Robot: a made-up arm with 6 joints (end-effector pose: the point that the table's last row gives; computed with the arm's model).
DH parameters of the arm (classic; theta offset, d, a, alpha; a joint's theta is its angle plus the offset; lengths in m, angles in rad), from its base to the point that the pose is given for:
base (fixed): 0 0 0 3.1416
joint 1: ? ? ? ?
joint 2: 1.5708 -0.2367 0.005 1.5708
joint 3: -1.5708 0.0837 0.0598 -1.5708
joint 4: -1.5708 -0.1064 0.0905 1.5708
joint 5: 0 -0.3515 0.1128 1.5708
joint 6: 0.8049 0 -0.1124 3.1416
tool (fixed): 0.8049 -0.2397 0 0
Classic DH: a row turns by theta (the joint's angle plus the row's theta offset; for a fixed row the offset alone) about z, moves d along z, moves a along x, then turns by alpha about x.
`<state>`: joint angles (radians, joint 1 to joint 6).
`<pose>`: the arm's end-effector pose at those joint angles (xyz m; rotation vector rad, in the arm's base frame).
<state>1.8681 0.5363 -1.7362 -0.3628 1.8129 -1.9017</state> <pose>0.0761 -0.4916 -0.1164 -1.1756 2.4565 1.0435</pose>
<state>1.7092 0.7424 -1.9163 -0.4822 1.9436 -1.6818</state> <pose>0.1436 -0.4309 0.0117 1.4907 -2.4236 -1.0190</pose>
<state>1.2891 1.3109 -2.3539 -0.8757 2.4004 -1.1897</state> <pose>0.2817 -0.1026 0.2399 1.1615 -1.6834 -0.7819</pose>
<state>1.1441 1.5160 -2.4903 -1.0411 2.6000 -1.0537</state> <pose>0.2765 0.0318 0.2657 0.9045 -1.6431 -0.7442</pose>
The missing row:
joint 1: 0 0.1977 -0.0406 -1.5708
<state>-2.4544 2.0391 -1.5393 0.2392 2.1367 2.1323</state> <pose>-0.5166 -0.1730 0.1524 -2.5252 0.2061 -0.1936</pose>
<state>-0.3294 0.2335 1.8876 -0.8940 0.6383 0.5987</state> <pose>0.3680 0.5841 0.1286 1.2965 0.8956 -1.1176</pose>
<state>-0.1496 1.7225 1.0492 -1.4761 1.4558 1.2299</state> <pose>0.0492 0.0996 0.3913 2.3587 -0.6743 -1.9387</pose>
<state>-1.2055 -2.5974 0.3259 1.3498 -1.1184 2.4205</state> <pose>-0.4422 0.1651 0.2358 -2.5460 0.9104 1.0949</pose>
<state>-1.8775 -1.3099 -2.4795 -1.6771 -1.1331 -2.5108</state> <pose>-0.0263 0.2361 -0.4664 1.6903 -0.4508 -1.8910</pose>
